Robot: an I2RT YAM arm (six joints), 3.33 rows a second.
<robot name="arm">
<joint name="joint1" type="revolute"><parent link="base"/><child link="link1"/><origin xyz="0 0 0.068" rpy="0 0 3.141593"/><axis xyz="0 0 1"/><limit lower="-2.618" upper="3.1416"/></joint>
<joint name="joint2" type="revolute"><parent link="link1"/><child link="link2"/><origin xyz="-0.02 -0.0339 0.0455" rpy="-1.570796 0 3.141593"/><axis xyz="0 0 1"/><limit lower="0" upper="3.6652"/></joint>
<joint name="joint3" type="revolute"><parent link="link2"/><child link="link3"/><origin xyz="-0.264 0 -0.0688" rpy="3.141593 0 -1.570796"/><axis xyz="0 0 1"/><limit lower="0" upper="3.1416"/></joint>
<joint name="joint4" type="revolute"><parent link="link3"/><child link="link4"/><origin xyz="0.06 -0.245 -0.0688"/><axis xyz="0 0 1"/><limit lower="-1.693" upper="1.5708"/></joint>
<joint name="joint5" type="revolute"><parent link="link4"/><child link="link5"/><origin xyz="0.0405 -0.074 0.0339" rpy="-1.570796 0 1.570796"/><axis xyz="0 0 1"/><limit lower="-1.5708" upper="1.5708"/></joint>
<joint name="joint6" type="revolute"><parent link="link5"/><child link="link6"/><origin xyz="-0.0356 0 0.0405" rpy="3.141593 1.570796 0"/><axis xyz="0 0 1"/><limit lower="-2.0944" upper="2.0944"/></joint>
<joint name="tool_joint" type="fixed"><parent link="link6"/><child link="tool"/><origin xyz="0 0 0" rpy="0 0 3.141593"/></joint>
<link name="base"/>
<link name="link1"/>
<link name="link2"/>
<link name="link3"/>
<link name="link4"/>
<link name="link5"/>
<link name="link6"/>
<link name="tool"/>
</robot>
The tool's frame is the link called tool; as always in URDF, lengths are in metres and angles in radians.
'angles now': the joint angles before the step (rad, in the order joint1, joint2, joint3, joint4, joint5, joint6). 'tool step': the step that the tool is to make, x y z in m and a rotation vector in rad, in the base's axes. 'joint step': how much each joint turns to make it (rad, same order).
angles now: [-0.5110 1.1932 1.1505 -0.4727 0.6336 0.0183]
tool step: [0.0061 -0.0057 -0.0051 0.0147 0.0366 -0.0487]
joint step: [-0.0030 0.0439 0.0242 -0.0341 0.0418 0.0242]
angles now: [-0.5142 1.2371 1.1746 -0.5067 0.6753 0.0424]
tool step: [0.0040 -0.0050 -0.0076 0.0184 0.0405 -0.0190]
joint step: [-0.0075 0.0316 0.0058 -0.0210 0.0118 0.0039]
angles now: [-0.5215 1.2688 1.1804 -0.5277 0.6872 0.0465]
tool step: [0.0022 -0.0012 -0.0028 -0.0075 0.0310 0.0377]
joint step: [-0.0018 0.0043 -0.0104 0.0243 -0.0197 -0.0522]
